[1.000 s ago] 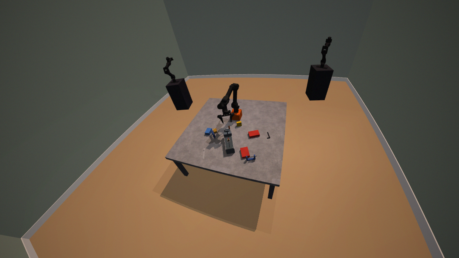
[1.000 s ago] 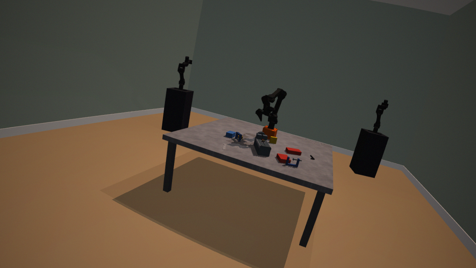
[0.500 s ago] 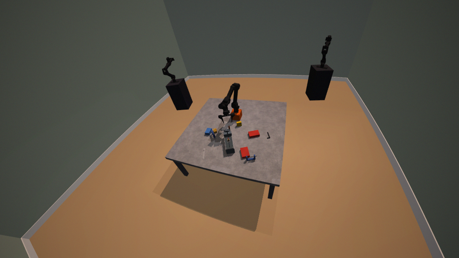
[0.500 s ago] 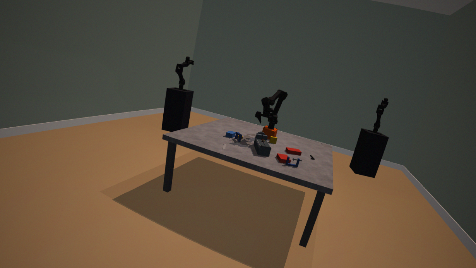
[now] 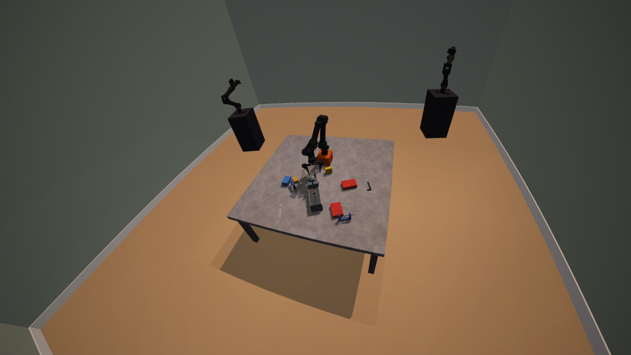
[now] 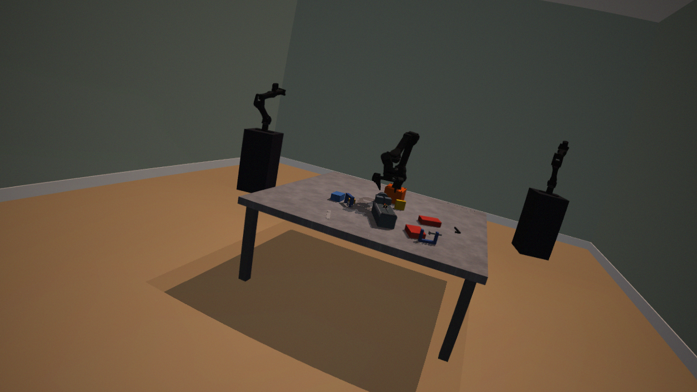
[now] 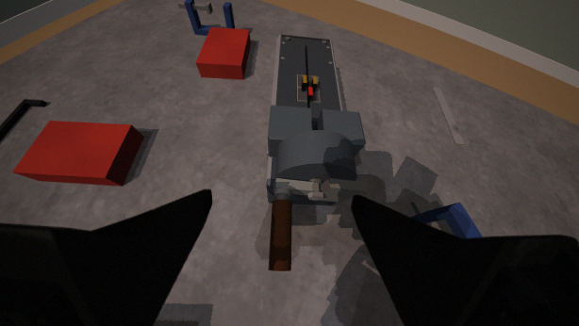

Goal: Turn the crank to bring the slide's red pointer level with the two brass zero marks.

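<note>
Now: the brown crank handle 3 cm below my gripper tip and 2 cm behind it. Also, from my gripper tip: yellow cube 16 cm behind, 10 cm to the left, 10 cm below; then red pointer 15 cm ahead, 5 cm below; then blue block 29 cm to the right, 11 cm below, 4 cm behind.
</note>
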